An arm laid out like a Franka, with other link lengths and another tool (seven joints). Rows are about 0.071 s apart.
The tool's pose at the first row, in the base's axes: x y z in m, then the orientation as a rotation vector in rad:
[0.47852, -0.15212, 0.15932, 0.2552, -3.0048, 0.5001]
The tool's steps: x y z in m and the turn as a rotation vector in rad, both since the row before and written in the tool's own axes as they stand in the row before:
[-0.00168, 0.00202, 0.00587, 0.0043, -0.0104, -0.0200]
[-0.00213, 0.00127, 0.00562, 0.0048, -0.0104, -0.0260]
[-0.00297, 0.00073, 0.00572, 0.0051, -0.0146, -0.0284]
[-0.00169, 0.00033, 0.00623, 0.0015, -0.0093, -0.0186]
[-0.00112, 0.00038, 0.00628, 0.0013, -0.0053, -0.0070]
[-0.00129, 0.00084, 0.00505, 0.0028, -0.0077, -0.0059]
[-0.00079, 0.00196, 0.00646, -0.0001, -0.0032, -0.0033]
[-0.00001, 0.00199, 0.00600, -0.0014, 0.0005, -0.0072]
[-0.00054, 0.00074, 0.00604, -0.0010, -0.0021, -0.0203]
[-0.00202, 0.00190, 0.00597, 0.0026, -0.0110, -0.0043]
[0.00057, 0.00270, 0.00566, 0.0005, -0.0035, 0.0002]
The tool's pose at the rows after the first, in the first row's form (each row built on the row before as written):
[0.47948, -0.15191, 0.15296, 0.2888, -3.0084, 0.5050]
[0.48106, -0.15222, 0.14703, 0.3314, -3.0097, 0.5101]
[0.48360, -0.15286, 0.14109, 0.3793, -3.0135, 0.5154]
[0.48504, -0.15425, 0.13494, 0.4106, -3.0156, 0.5160]
[0.48596, -0.15572, 0.12879, 0.4231, -3.0179, 0.5172]
[0.48695, -0.15631, 0.12364, 0.4350, -3.0227, 0.5207]
[0.48719, -0.15648, 0.11685, 0.4412, -3.0245, 0.5202]
[0.48668, -0.15668, 0.11055, 0.4516, -3.0215, 0.5177]
[0.48702, -0.15787, 0.10457, 0.4825, -3.0157, 0.5148]
[0.48840, -0.15754, 0.09814, 0.4935, -3.0241, 0.5176]
[0.48712, -0.15716, 0.09199, 0.4947, -3.0274, 0.5181]

